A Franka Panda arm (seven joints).
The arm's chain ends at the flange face. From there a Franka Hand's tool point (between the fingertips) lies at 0.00 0.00 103.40 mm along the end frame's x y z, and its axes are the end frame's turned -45 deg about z.
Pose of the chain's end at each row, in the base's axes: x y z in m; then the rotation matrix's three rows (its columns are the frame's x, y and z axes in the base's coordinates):
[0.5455 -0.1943 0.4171], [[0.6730 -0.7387 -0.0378], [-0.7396 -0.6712 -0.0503], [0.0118 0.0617 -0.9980]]
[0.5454 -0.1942 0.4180], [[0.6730 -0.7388 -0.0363], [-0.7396 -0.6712 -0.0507], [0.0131 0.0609 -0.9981]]
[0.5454 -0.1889 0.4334], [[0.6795 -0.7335 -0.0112], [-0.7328 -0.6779 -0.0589], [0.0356 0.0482 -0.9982]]
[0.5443 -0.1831 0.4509], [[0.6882 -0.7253 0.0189], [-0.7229 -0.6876 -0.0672], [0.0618 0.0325 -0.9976]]
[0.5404 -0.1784 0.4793], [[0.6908 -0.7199 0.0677], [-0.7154 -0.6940 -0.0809], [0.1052 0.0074 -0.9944]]
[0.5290 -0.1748 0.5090], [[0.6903 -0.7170 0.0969], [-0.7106 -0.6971 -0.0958], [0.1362 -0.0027 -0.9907]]
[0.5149 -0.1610 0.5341], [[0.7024 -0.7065 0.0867], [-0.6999 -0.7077 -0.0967], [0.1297 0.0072 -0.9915]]
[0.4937 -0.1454 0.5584], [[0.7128 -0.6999 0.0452], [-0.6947 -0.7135 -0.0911], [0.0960 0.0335 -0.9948]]
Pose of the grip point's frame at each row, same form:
[0.5416 -0.1995 0.3139], [[0.9982 -0.0465 -0.0378], [-0.0484 -0.9976 -0.0503], [-0.0353 0.0520 -0.9980]]
[0.5416 -0.1994 0.3148], [[0.9983 -0.0465 -0.0363], [-0.0484 -0.9976 -0.0507], [-0.0338 0.0523 -0.9981]]
[0.5442 -0.1950 0.3302], [[0.9991 -0.0382 -0.0112], [-0.0388 -0.9975 -0.0589], [-0.0089 0.0593 -0.9982]]
[0.5463 -0.1900 0.3477], [[0.9995 -0.0262 0.0189], [-0.0250 -0.9974 -0.0672], [0.0207 0.0667 -0.9976]]
[0.5474 -0.1868 0.3765], [[0.9975 -0.0206 0.0677], [-0.0151 -0.9966 -0.0809], [0.0692 0.0796 -0.9944]]
[0.5390 -0.1847 0.4066], [[0.9951 -0.0189 0.0969], [-0.0095 -0.9954 -0.0958], [0.0982 0.0944 -0.9907]]
[0.5239 -0.1710 0.4316], [[0.9962 -0.0029 0.0867], [0.0055 -0.9953 -0.0967], [0.0866 0.0968 -0.9915]]
[0.4984 -0.1548 0.4555], [[0.9989 0.0091 0.0452], [0.0133 -0.9957 -0.0911], [0.0442 0.0916 -0.9948]]

